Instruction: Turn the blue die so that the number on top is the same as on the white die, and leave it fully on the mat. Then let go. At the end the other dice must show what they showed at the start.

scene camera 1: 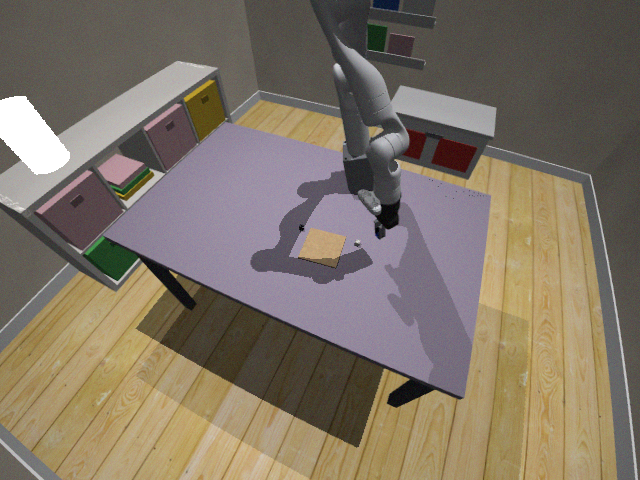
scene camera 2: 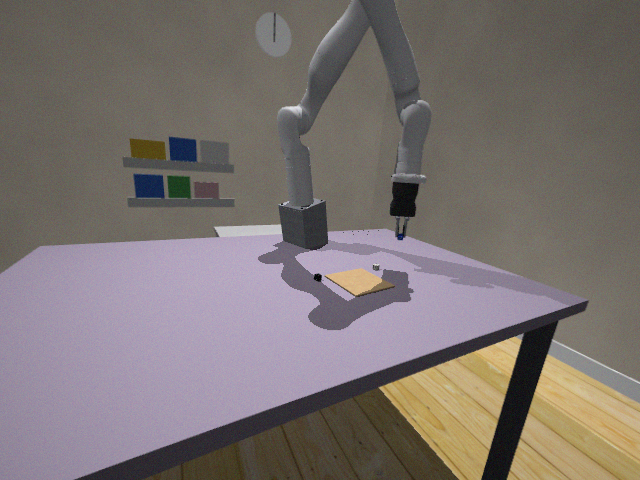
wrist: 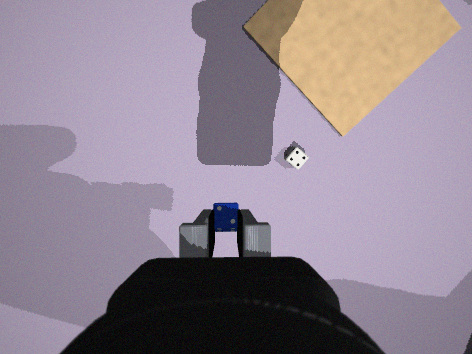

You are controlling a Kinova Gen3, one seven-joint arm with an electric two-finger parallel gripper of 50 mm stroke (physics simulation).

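Places are measured from the arm's base along level axes (x right, y ahead, z up), in millimetres.
Where they show: gripper, fingertip midpoint: (scene camera 1: 380,234) (scene camera 2: 400,236) (wrist: 226,226); arm's base, origin of the base link: (scene camera 1: 358,148) (scene camera 2: 301,202).
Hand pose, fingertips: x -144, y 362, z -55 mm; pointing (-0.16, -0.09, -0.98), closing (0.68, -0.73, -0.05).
Each offset is from my fingertips to the top centre of the thing. Level surfaces: height alone.
The blue die {dx +4, dy +4, dz +10 mm} (wrist: 226,217) (scene camera 2: 400,237) is held between the fingertips of my gripper (wrist: 226,226) (scene camera 2: 400,235) (scene camera 1: 379,230), above the table and off the mat. In the wrist view its face toward the camera shows two pips; another face below is seen at a steep slant. The white die {dx +69, dy -22, dz -92 mm} (wrist: 296,157) (scene camera 1: 357,242) (scene camera 2: 376,267) stands on the table beside the mat, with four pips on top. The square tan mat {dx +188, dy +25, dz -104 mm} (wrist: 370,60) (scene camera 1: 323,245) (scene camera 2: 356,279) lies flat, partly in shadow. The black die {dx +287, dy -36, dz -92 mm} (scene camera 1: 301,227) (scene camera 2: 317,277) stands on the table at the mat's other side; its pips are too small to read.
The purple table {dz -108 mm} (scene camera 1: 206,217) (scene camera 2: 180,335) bears the arm's grey base block (scene camera 1: 358,175) (scene camera 2: 303,224) behind the mat. Shelf units (scene camera 1: 118,111) (scene camera 1: 444,113) stand beyond the table's left and back edges. The arm's shadows cross the table and one corner of the mat.
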